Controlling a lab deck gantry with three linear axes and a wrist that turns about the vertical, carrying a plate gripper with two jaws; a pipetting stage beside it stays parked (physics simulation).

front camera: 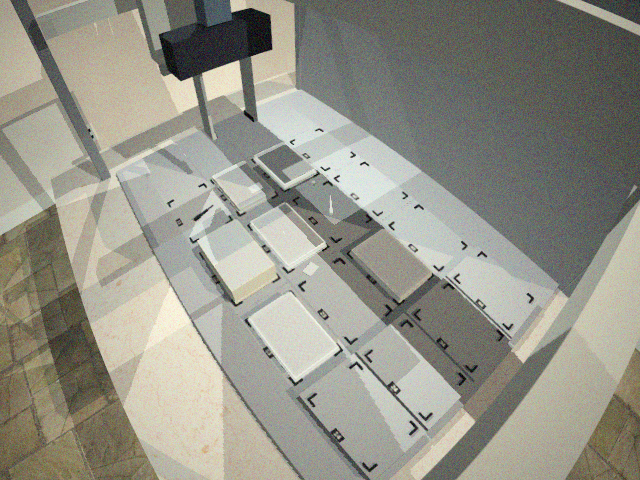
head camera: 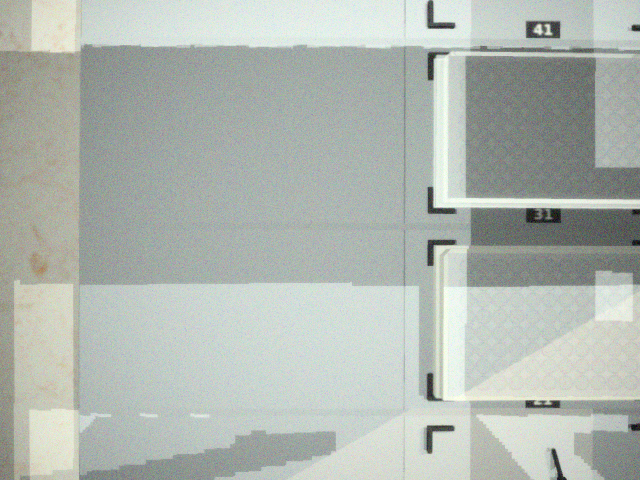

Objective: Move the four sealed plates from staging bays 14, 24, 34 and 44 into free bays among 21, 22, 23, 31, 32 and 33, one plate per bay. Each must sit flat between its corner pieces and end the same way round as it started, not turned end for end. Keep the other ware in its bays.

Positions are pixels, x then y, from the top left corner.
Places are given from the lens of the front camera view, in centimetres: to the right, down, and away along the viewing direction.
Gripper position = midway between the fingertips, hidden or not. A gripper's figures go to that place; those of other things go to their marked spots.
my gripper [front camera: 231,125]: -16, -21, 60
tall cream box [front camera: 242,267]: -12, 4, 56
